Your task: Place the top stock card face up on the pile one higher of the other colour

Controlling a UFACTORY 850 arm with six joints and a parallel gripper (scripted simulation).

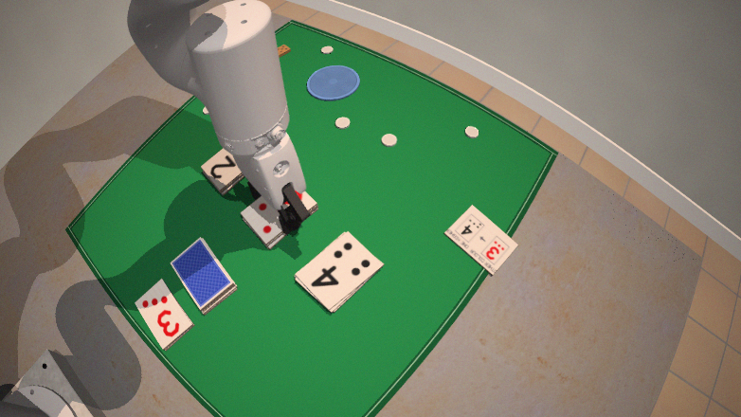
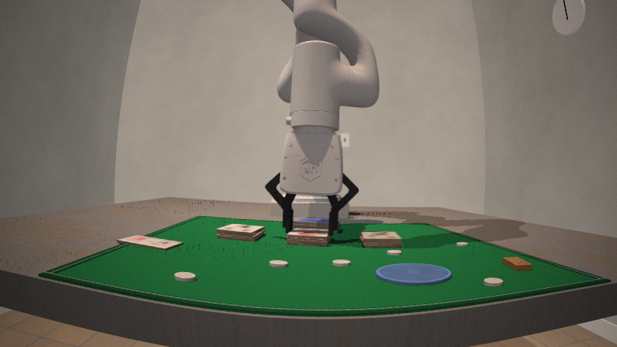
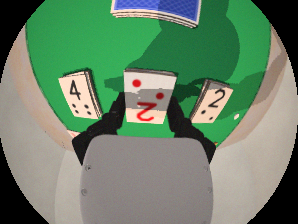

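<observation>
Now: hand 1 cm above the card. The rest, counted from my hand: green card cloth 3 cm ahead, 2 cm to the left, 4 cm below.
</observation>
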